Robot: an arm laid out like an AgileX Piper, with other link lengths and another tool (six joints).
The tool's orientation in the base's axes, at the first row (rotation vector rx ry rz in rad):
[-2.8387 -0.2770 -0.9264]
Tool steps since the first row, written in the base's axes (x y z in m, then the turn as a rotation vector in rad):
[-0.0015 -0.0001 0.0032 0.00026 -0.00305 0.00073]
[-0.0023 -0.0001 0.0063 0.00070 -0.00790 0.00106]
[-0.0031 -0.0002 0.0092 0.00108 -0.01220 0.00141]
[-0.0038 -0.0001 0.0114 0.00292 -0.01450 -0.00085]
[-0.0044 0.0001 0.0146 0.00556 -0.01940 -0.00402]
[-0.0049 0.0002 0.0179 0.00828 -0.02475 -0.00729]
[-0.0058 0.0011 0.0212 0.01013 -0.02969 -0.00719]
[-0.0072 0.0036 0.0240 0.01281 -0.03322 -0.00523]
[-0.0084 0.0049 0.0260 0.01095 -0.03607 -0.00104]
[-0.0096 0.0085 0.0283 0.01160 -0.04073 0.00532]
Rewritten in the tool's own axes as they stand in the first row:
[0.0007 -0.0005 -0.0034 0.00024 0.00297 -0.00102]
[0.0019 -0.0009 -0.0064 0.00016 0.00776 -0.00196]
[0.0030 -0.0012 -0.0092 0.00011 0.01199 -0.00285]
[0.0038 -0.0016 -0.0113 -0.00008 0.01481 -0.00044]
[0.0052 -0.0022 -0.0142 -0.00050 0.02040 0.00266]
[0.0068 -0.0027 -0.0171 -0.00099 0.02645 0.00580]
[0.0082 -0.0040 -0.0200 -0.00010 0.03165 0.00583]
[0.0090 -0.0069 -0.0226 0.00273 0.03552 0.00511]
[0.0094 -0.0086 -0.0246 0.00338 0.03756 0.00015]
[0.0103 -0.0126 -0.0265 0.00707 0.04174 -0.00546]

